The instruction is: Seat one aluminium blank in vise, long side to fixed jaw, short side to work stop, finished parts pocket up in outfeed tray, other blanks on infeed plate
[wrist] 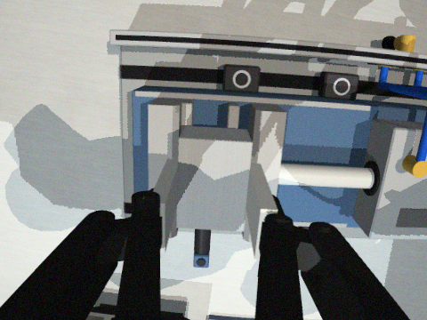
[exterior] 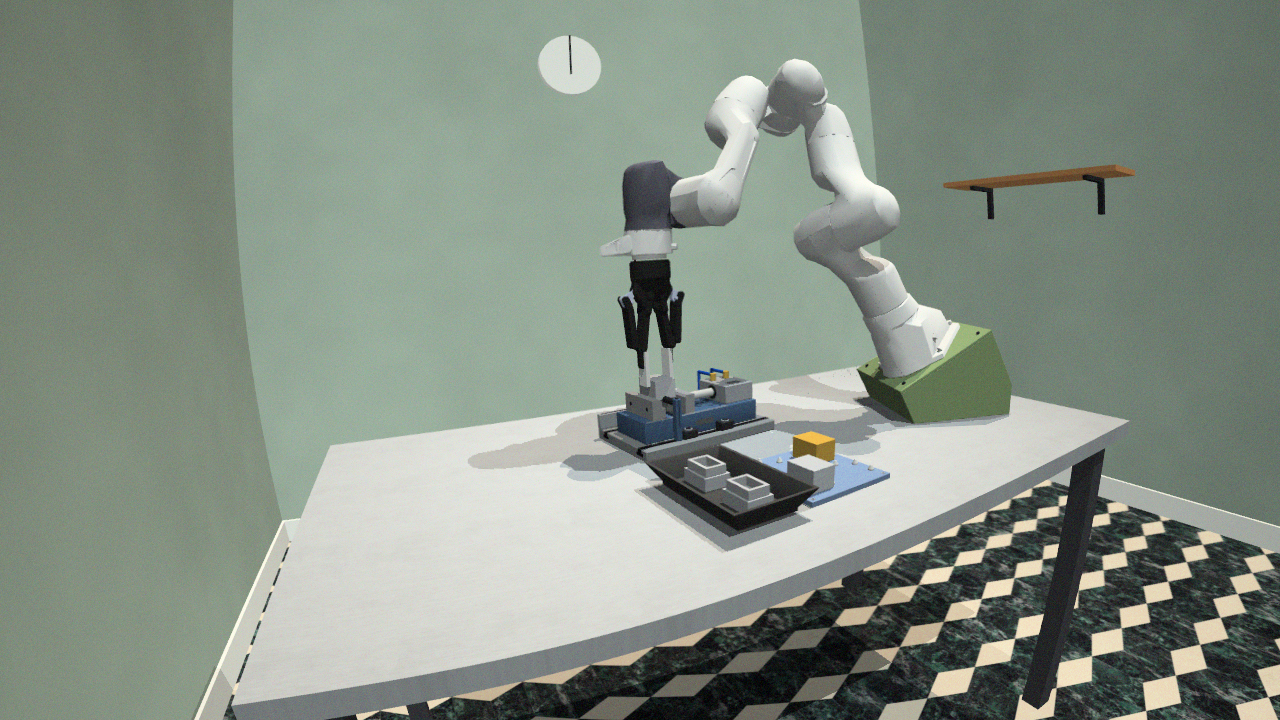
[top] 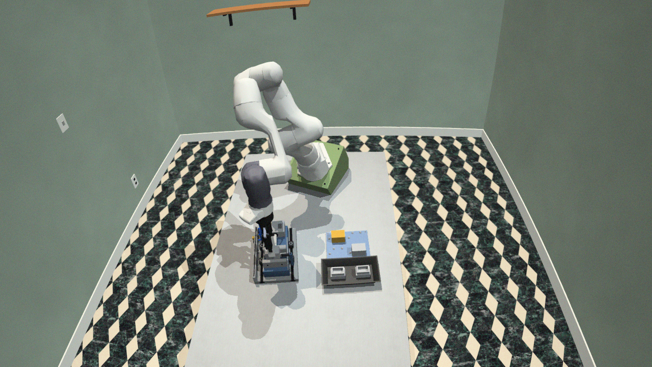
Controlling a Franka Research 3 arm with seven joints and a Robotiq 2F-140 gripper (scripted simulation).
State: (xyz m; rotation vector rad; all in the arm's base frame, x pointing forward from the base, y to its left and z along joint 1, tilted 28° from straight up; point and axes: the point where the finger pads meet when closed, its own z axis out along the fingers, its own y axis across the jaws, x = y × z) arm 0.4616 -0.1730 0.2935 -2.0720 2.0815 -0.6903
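Right now the aluminium blank is 40 mm below my hand. Also, from my hand: hose block 160 mm behind, 70 mm below, 10 mm to the left; then white rod 90 mm behind, 70 mm below, 10 mm to the left; then vise 100 mm below, 60 mm behind, 10 mm to the left.
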